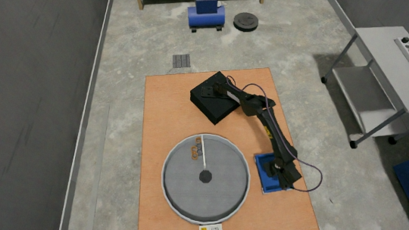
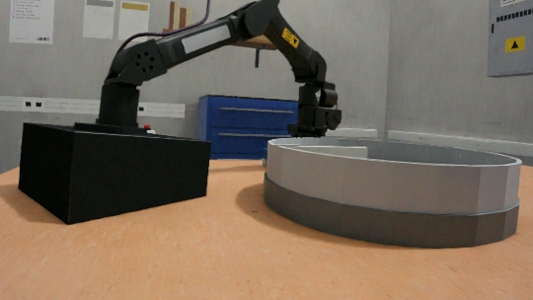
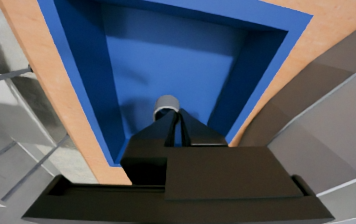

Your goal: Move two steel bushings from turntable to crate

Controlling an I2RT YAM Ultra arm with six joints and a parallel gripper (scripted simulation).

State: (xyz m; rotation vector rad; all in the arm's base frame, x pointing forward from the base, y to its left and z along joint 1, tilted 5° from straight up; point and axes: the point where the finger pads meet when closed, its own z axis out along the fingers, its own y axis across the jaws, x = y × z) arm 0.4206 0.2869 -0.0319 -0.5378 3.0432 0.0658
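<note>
Now: hand 1 cm to the right of the blue crate and 1 cm above it. Round my hand: grey turntable (5 cm ahead, 33 cm to the right, 2 cm above).
</note>
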